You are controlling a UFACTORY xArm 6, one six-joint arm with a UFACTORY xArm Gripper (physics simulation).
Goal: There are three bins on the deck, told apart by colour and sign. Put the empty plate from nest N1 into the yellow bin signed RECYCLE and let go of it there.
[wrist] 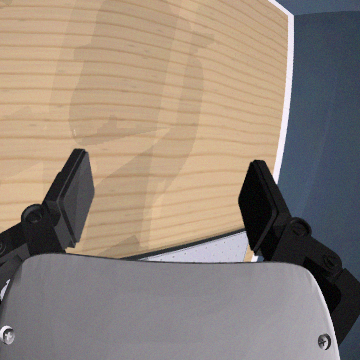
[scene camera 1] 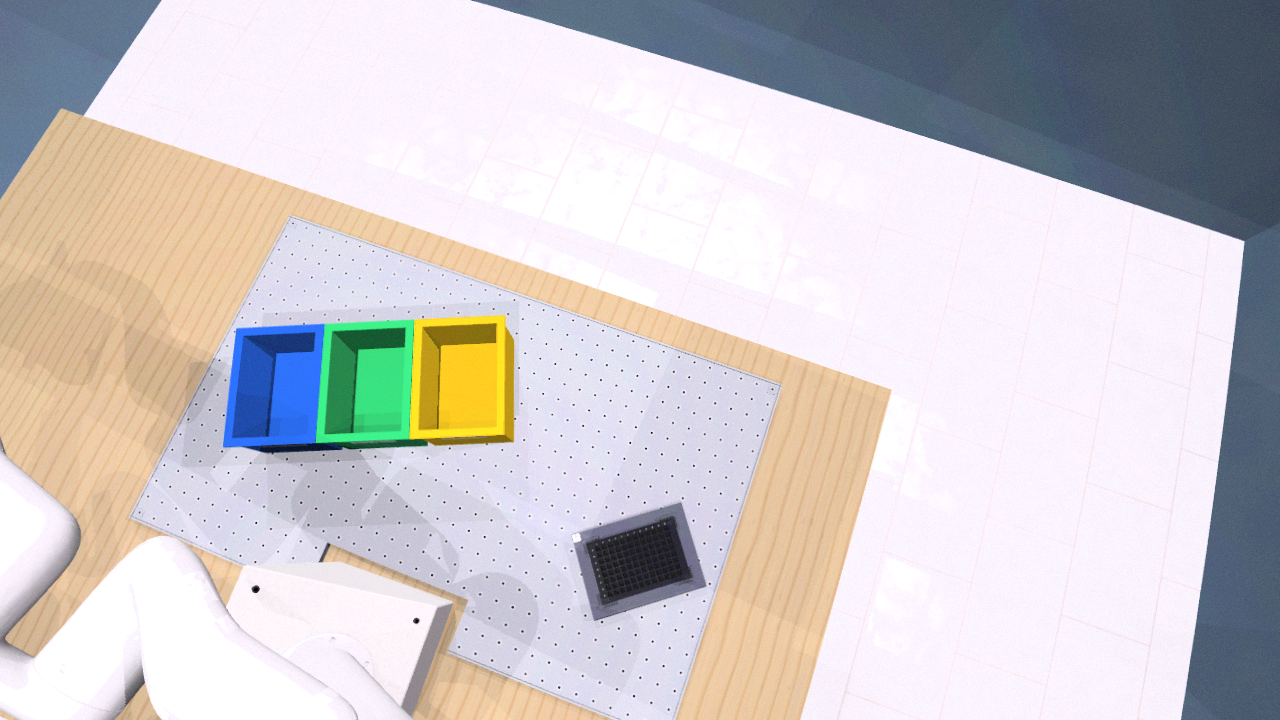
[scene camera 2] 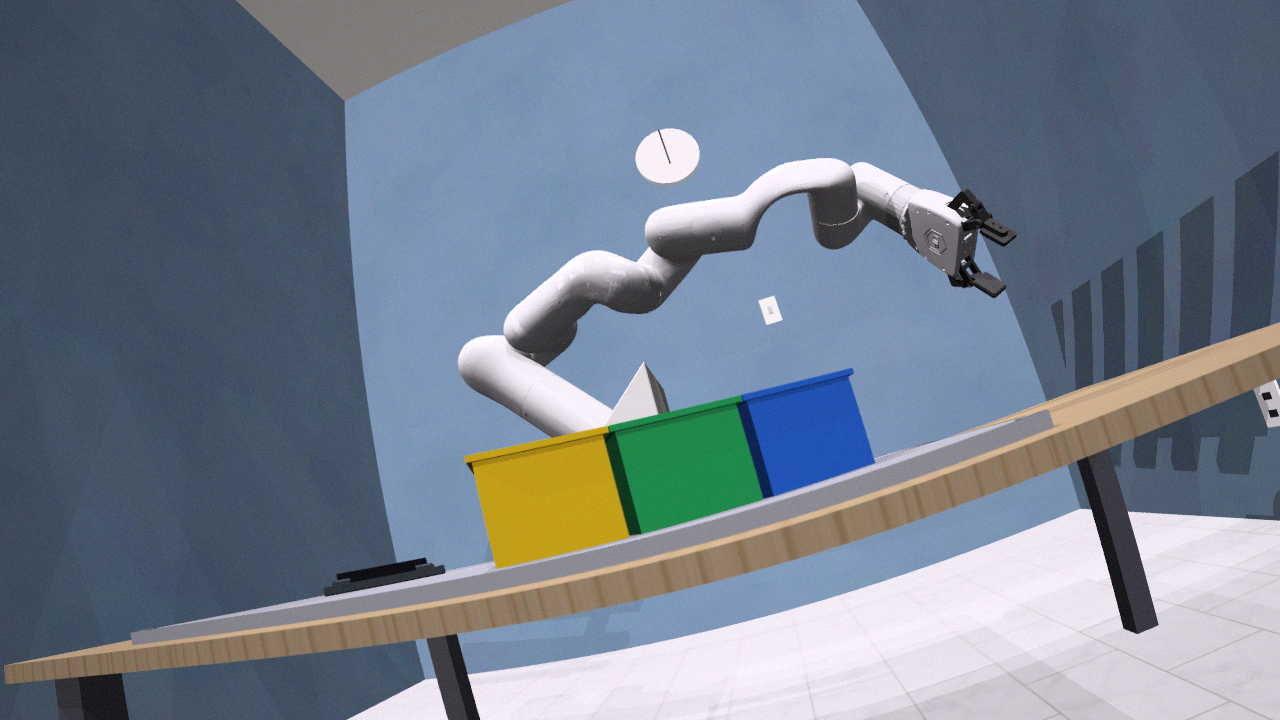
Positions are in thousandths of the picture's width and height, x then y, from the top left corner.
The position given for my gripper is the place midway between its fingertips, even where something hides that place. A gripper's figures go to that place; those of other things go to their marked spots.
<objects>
My gripper (scene camera 2: 786,370): 0.87 m from the lens. A black plate (scene camera 2: 318,787): 0.85 m from the lens.
</objects>
